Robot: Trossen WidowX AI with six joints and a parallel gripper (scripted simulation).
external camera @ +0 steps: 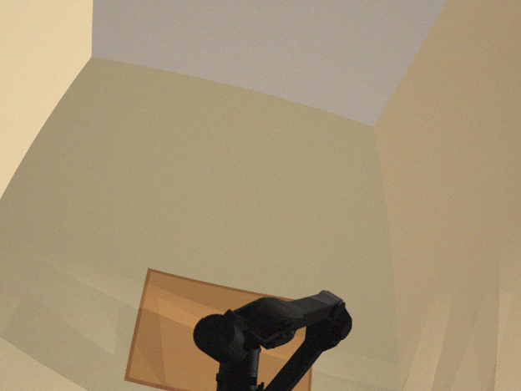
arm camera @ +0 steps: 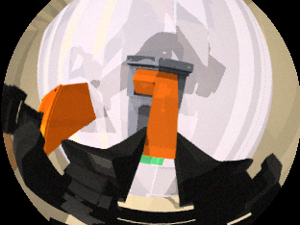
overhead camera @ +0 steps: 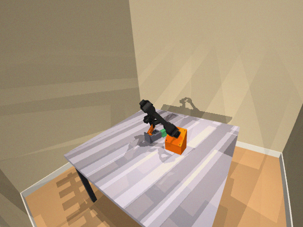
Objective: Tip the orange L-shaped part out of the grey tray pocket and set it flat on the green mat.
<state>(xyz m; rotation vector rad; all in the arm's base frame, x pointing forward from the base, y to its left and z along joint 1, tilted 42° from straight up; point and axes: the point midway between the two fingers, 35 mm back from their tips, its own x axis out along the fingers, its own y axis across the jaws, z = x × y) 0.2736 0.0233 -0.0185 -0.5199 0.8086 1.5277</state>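
Right now my gripper tip is 30 mm past the green mat, 140 mm to the left of it and 140 mm above it. The rest, counted from my gripper tip: orange L-shaped part (10 mm behind, 30 mm to the left, 30 mm below).
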